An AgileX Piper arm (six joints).
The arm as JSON. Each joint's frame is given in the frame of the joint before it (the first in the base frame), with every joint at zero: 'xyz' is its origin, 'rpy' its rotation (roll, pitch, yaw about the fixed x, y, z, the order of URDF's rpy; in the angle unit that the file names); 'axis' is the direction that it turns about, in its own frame. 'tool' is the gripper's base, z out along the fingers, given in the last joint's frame.
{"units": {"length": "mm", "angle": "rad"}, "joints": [
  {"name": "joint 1", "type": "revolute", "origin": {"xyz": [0.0, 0.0, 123.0], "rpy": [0.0, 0.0, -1.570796]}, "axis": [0.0, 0.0, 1.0]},
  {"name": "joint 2", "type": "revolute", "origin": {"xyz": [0.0, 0.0, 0.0], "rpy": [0.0, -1.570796, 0.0]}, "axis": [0.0, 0.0, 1.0]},
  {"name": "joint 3", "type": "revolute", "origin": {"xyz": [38.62, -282.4, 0.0], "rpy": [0.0, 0.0, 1.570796]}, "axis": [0.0, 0.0, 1.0]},
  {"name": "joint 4", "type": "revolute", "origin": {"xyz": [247.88, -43.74, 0.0], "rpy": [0.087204, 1.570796, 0.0]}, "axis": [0.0, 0.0, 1.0]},
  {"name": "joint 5", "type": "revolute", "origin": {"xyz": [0.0, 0.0, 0.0], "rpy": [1.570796, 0.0, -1.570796]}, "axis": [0.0, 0.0, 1.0]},
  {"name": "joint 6", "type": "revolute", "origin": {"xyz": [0.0, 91.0, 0.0], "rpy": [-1.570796, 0.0, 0.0]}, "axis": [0.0, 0.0, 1.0]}
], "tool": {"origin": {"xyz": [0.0, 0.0, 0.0], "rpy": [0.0, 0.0, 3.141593]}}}
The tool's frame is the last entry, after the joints.
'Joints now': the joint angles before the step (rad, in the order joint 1, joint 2, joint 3, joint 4, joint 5, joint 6). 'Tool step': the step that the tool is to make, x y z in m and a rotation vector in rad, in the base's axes. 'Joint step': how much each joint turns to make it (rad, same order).
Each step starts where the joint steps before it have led.
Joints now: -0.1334, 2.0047, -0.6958, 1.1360, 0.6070, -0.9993
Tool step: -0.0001, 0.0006, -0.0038, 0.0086, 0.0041, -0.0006
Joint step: -0.0001, 0.0160, -0.0002, 0.0214, 0.0023, -0.0223
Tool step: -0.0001, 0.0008, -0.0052, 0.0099, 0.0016, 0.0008
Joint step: 0.0001, 0.0216, 0.0002, 0.0325, 0.0013, -0.0367
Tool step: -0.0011, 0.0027, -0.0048, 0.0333, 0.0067, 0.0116
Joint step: 0.0002, 0.0244, 0.0000, 0.0327, 0.0271, -0.0421
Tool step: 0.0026, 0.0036, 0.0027, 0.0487, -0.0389, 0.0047
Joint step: -0.0002, 0.0010, 0.0001, 0.0722, 0.0400, -0.0780
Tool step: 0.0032, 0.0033, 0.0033, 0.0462, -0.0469, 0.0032
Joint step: 0.0000, -0.0002, -0.0002, 0.0722, 0.0399, -0.0791
